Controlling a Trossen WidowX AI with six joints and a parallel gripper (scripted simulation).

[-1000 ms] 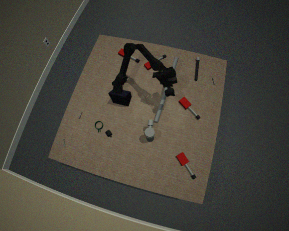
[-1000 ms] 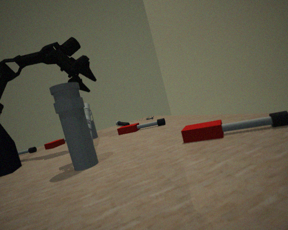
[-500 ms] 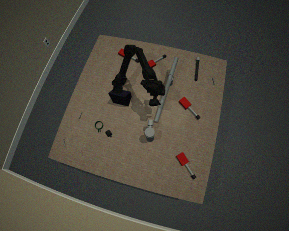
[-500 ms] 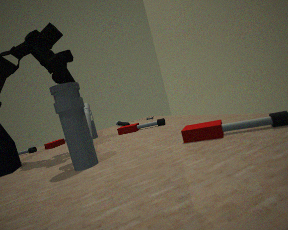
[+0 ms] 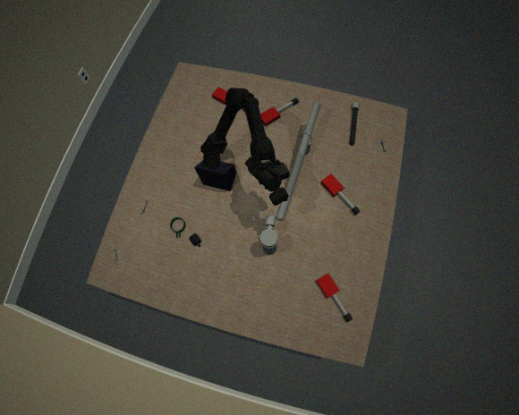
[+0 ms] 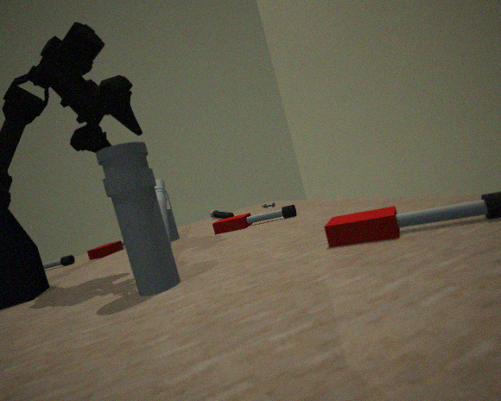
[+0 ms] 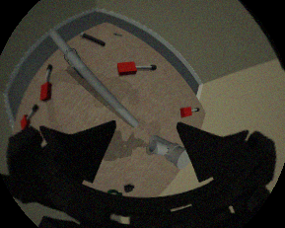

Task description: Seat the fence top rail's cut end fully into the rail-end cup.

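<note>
Right now my gripper tip is 12 cm to the left of the grey rail-end cup, 8 cm above it and 2 cm past it. Also, from my gripper tip: thinner post (33 cm to the left, 13 cm below, 3 cm ahead); then small black part (32 cm behind, 25 cm to the right, 22 cm below).
</note>
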